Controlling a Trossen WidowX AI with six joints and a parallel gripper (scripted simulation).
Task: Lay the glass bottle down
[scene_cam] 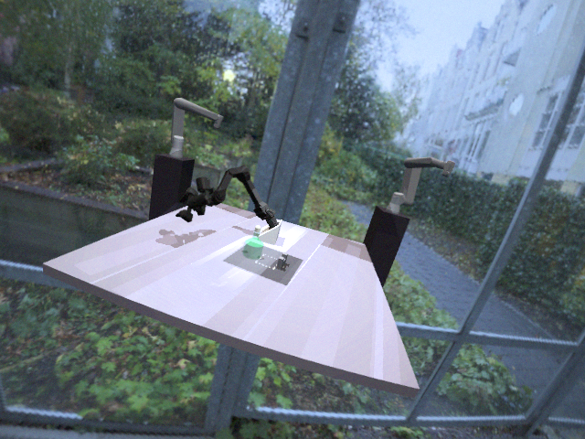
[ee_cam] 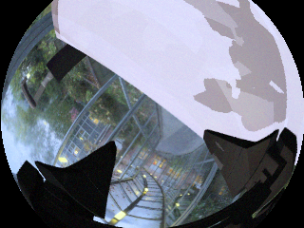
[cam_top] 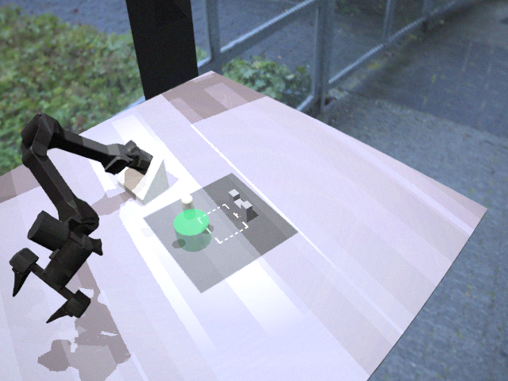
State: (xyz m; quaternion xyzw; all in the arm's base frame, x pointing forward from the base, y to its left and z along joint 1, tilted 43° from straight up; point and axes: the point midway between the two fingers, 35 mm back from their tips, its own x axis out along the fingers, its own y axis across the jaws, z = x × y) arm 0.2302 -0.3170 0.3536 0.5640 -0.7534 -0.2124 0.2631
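Right now my gripper tip is 5 cm short of the glass bottle, 44 cm to the right of it and 3 cm above it. From my gripper tip the other things lie so: mat: 7 cm ahead, 51 cm to the left, 12 cm below.
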